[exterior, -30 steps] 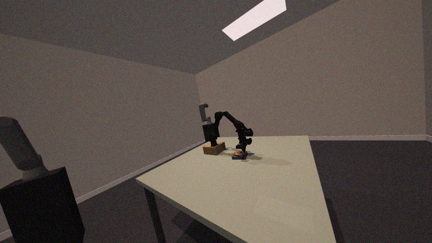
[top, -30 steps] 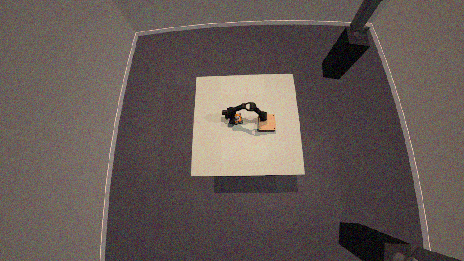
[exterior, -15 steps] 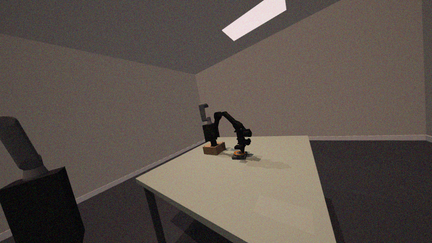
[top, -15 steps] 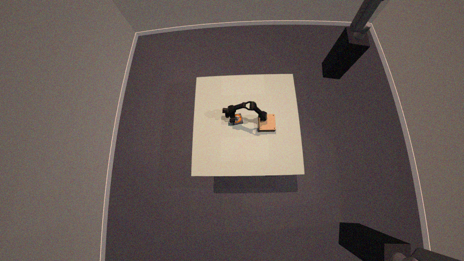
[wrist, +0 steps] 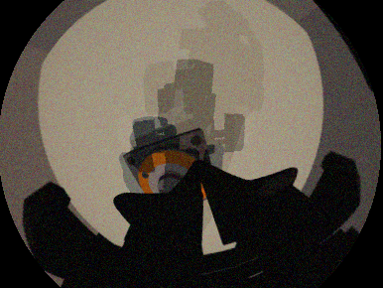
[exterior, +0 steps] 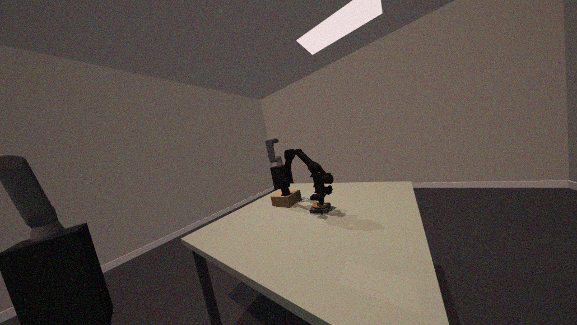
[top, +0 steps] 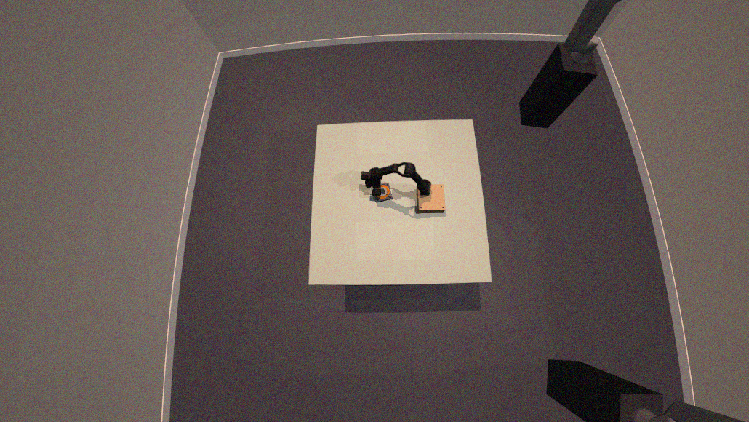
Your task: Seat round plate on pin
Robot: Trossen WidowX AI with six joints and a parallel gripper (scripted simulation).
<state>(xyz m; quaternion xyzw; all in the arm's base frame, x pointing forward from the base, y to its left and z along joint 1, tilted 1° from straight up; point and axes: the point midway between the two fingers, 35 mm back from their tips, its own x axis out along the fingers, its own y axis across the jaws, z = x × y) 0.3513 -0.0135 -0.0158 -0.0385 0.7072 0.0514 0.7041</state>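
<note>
The round plate lies 30 mm behind my gripper tip, 10 mm to the left of it and 10 mm below it.
</note>
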